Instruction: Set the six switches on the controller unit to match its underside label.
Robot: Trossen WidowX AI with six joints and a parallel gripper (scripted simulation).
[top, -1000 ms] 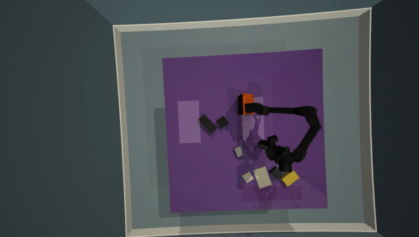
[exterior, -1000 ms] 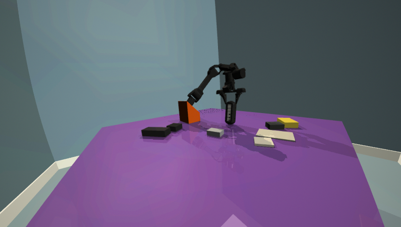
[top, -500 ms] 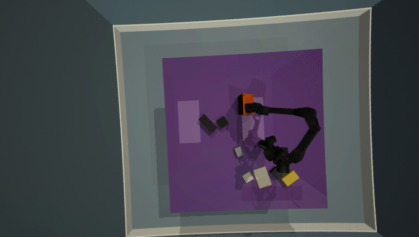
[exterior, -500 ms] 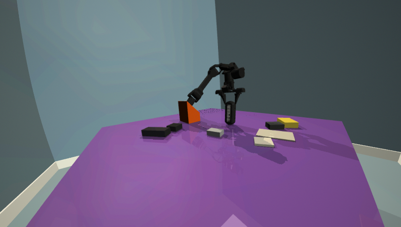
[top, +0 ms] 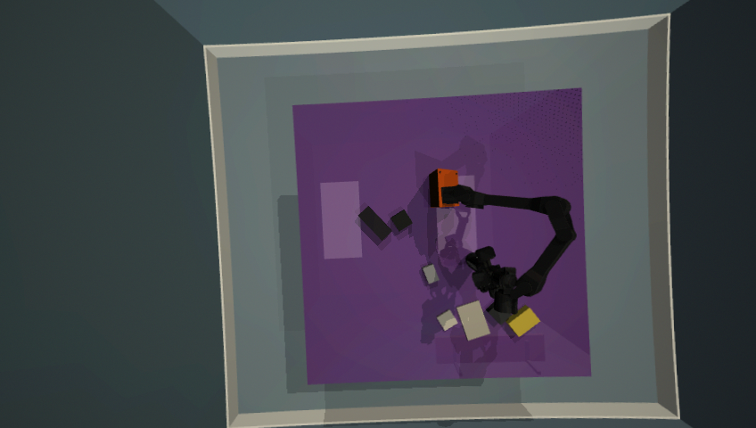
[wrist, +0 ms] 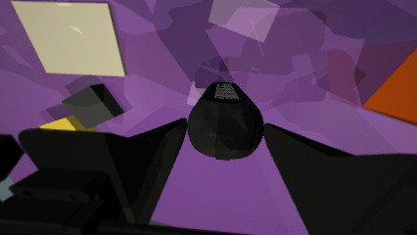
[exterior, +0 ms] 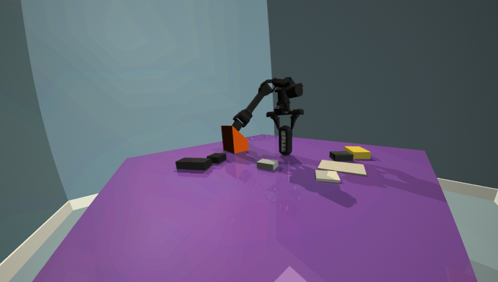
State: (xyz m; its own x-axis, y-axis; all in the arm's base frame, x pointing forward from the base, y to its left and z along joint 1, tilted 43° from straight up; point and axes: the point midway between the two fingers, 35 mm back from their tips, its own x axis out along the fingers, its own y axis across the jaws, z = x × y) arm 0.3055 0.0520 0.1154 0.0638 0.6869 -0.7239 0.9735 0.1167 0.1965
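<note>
My gripper tip is now 40 mm short of the light grey block, 190 mm to the left of it and 120 mm above it. The rest, counted from my gripper tip: dark block 250 mm ahead, 100 mm to the left, 120 mm below; then yellow block 290 mm ahead, 200 mm to the left, 120 mm below.
</note>
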